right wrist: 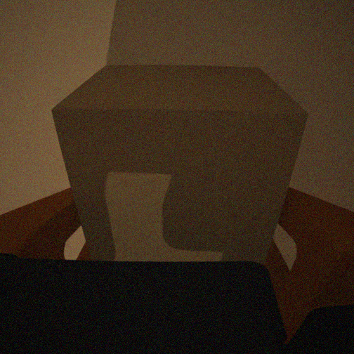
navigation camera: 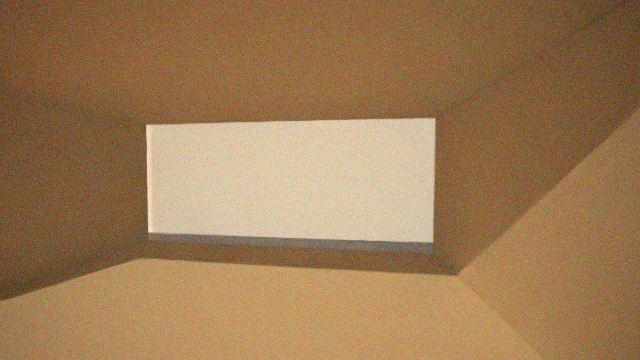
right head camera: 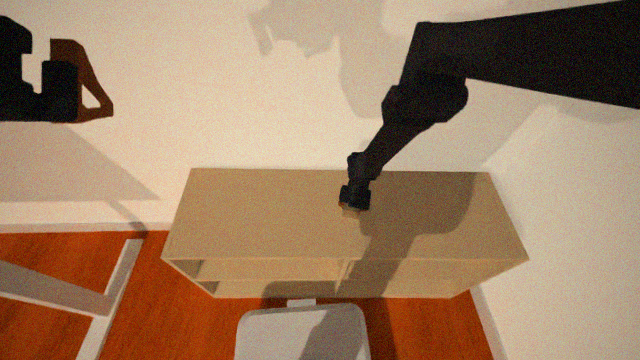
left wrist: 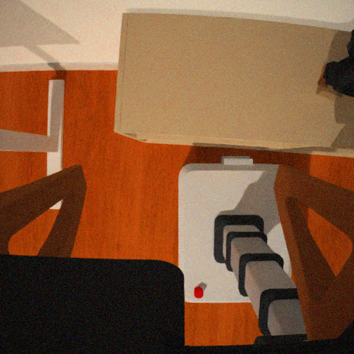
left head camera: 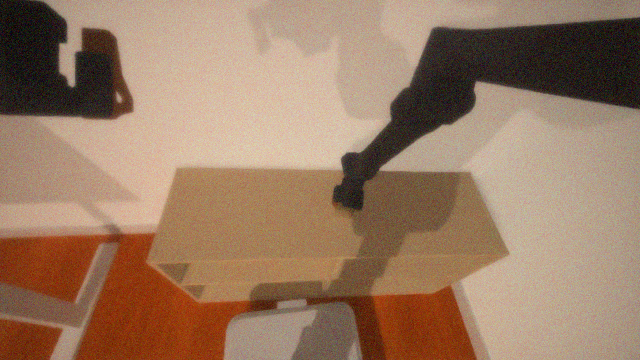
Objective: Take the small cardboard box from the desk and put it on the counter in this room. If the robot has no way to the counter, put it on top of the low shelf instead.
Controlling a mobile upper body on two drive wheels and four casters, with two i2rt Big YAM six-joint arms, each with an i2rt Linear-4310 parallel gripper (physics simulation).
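Places are measured from the left arm's base along level axes (x left, y down, z back), in metres.
Pixels of known places: left gripper, fingertip midpoint: (right head camera: 60, 109) (left head camera: 74, 103); right gripper, fingertip midpoint: (right head camera: 351, 208) (left head camera: 343, 208).
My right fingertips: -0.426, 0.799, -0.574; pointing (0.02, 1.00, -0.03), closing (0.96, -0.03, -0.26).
Note:
Behind a point stands the place of what it marks, as x, y, z.
The small cardboard box (right head camera: 351, 213) {-0.417, 0.765, -0.538} (right wrist: 180, 140) is between the fingers of my right gripper (left head camera: 348, 204) {-0.426, 0.799, -0.574} (right head camera: 354, 206) {-0.426, 0.799, -0.574} (right wrist: 179, 177), which is shut on it. In the head views most of the box is hidden under the gripper. It is over the middle of the low shelf's top; whether it touches the top I cannot tell. The low shelf (left head camera: 250, 215) {-0.086, 0.800, -0.569} (right head camera: 265, 215) {-0.110, 0.800, -0.565} (left wrist: 215, 80) is light wood, with open compartments at its front. My left gripper (left wrist: 179, 175) is open and empty, left of the shelf in the head views. The counter and the desk cannot be made out.
My white base (left head camera: 270, 335) {-0.136, 1.150, -0.227} (right head camera: 280, 335) {-0.139, 1.150, -0.219} (left wrist: 200, 200) is close to the shelf's front. A white frame (left head camera: 92, 280) (right head camera: 117, 275) (left wrist: 56, 110) stands on the floor at the left. Walls are behind and right of the shelf. The navigation view looks into a wooden compartment (navigation camera: 300, 315) {-0.186, 1.331, -0.562}.

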